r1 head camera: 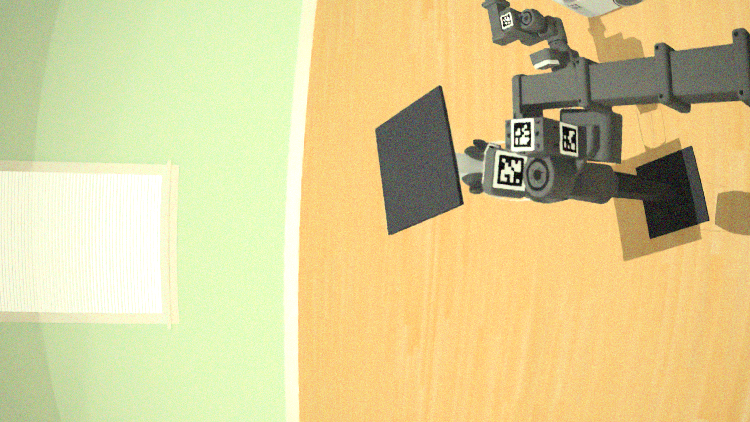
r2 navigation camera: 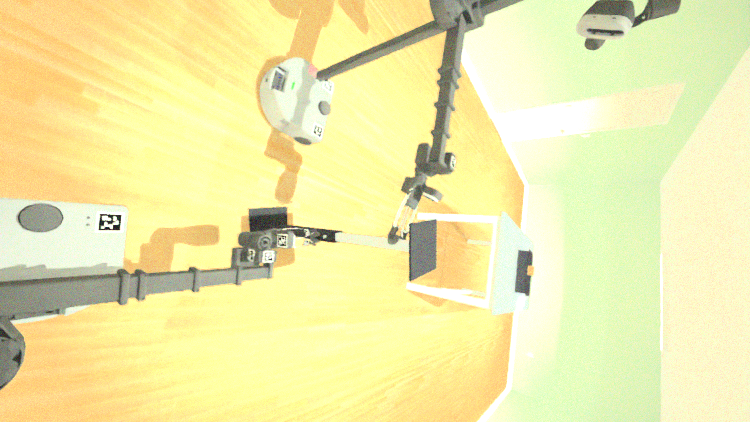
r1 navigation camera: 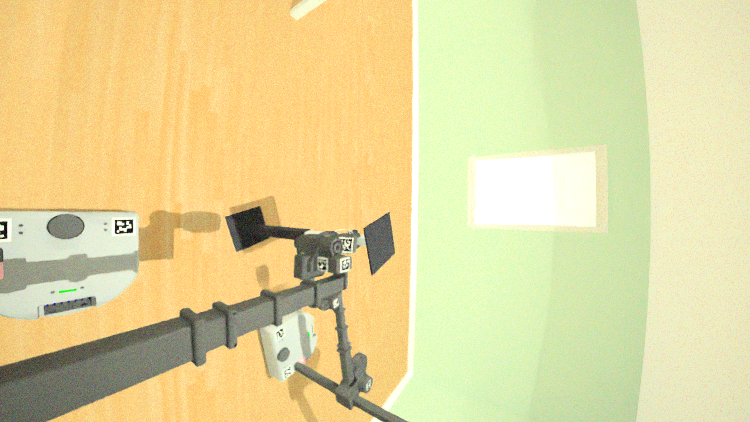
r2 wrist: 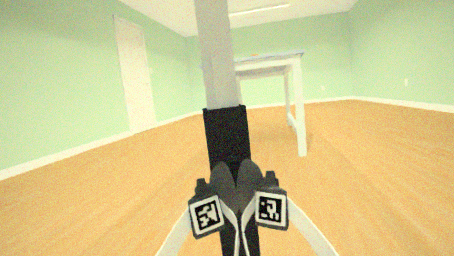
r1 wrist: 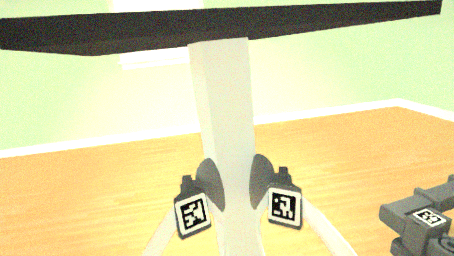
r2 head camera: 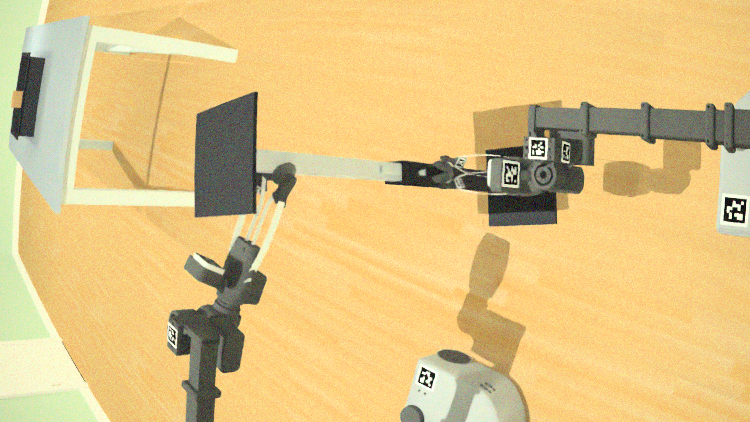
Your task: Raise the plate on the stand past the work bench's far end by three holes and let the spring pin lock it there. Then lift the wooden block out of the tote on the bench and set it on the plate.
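Note:
The dark plate (r1 head camera: 419, 162) (r1 navigation camera: 379, 244) (r1 wrist: 220, 26) (r2 head camera: 225, 157) (r2 navigation camera: 422, 249) tops a light post (r1 wrist: 227, 90) (r2 head camera: 335, 163) (r2 wrist: 217, 60), which rises from a black sleeve (r2 wrist: 226, 132). My r1 gripper (r1 wrist: 236, 182) (r1 head camera: 474, 166) is shut on the post below the plate. My r2 gripper (r2 wrist: 236, 175) (r2 head camera: 443, 170) is closed at the sleeve's front, around the spring pin; its fingers hide the pin. The orange wooden block (r2 head camera: 17, 99) (r2 navigation camera: 530, 270) is in the black tote (r2 head camera: 34, 94) (r2 navigation camera: 522, 257) on the work bench (r2 head camera: 60, 89) (r2 navigation camera: 506, 262).
The stand's black foot (r2 head camera: 521, 216) (r1 head camera: 673, 194) is on the floor between the robots. The r1 base (r2 head camera: 461, 391) (r2 navigation camera: 296, 99) stands to one side of it. The r2 arm (r2 head camera: 618, 123) reaches in above the foot. The bench's white legs (r2 wrist: 300, 110) stand beyond the post.

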